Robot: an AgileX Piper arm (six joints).
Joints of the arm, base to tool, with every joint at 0 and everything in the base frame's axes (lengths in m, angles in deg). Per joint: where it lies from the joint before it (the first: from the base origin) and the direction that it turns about. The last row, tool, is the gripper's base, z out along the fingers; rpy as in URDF.
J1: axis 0 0 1 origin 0 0 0.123
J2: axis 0 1 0 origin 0 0 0
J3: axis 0 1 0 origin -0.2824 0 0.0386
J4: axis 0.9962 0 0.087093 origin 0.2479 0 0.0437
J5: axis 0 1 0 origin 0 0 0
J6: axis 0.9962 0 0.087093 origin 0.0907 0 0.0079
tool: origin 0 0 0 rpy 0 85.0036 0
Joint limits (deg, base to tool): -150..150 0..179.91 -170..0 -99.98..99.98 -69.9..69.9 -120..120
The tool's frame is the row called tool.
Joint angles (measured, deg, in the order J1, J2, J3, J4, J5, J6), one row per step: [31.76 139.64 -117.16 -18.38 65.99 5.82]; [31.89 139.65 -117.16 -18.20 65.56 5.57]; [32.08 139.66 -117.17 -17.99 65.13 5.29]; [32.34 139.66 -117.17 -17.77 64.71 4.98]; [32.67 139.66 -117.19 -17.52 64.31 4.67]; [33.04 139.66 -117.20 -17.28 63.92 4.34]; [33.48 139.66 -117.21 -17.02 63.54 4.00]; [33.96 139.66 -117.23 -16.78 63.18 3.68]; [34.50 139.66 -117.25 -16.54 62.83 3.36]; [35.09 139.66 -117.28 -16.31 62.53 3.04]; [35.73 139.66 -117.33 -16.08 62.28 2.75]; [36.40 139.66 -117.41 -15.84 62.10 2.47]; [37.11 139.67 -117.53 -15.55 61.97 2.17]
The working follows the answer.
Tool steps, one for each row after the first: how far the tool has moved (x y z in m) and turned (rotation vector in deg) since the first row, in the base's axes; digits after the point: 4 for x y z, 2 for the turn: [-0.0002 0.0016 -0.0001 0.32 -0.18 0.44]; [-0.0006 0.0037 -0.0002 0.67 -0.36 0.96]; [-0.0014 0.0064 -0.0002 1.01 -0.51 1.57]; [-0.0025 0.0096 -0.0001 1.37 -0.66 2.24]; [-0.0038 0.0131 -0.0001 1.71 -0.78 2.96]; [-0.0055 0.0171 -0.0001 2.06 -0.89 3.75]; [-0.0074 0.0213 0.0000 2.39 -1.01 4.56]; [-0.0097 0.0260 0.0001 2.71 -1.12 5.43]; [-0.0122 0.0310 0.0002 3.01 -1.20 6.34]; [-0.0151 0.0363 0.0004 3.29 -1.26 7.25]; [-0.0182 0.0418 0.0007 3.56 -1.29 8.16]; [-0.0216 0.0475 0.0011 3.85 -1.27 9.10]
Tool pose at each row, in the base's axes (x y z in m, rotation vector in deg; rounded; the steps above come from the unrounded poses): [0.4369 0.2396 0.1356 -46.77 160.39 -20.87]; [0.4367 0.2412 0.1356 -47.23 159.99 -20.39]; [0.4362 0.2433 0.1355 -47.79 159.54 -19.86]; [0.4355 0.2460 0.1355 -48.48 159.07 -19.33]; [0.4344 0.2492 0.1355 -49.24 158.57 -18.75]; [0.4330 0.2527 0.1356 -50.09 158.04 -18.19]; [0.4313 0.2567 0.1356 -51.03 157.50 -17.61]; [0.4294 0.2609 0.1357 -51.99 156.93 -17.05]; [0.4272 0.2656 0.1357 -53.03 156.33 -16.48]; [0.4246 0.2706 0.1359 -54.13 155.72 -15.94]; [0.4217 0.2759 0.1361 -55.24 155.12 -15.41]; [0.4186 0.2814 0.1364 -56.36 154.55 -14.89]; [0.4152 0.2871 0.1368 -57.53 153.98 -14.32]

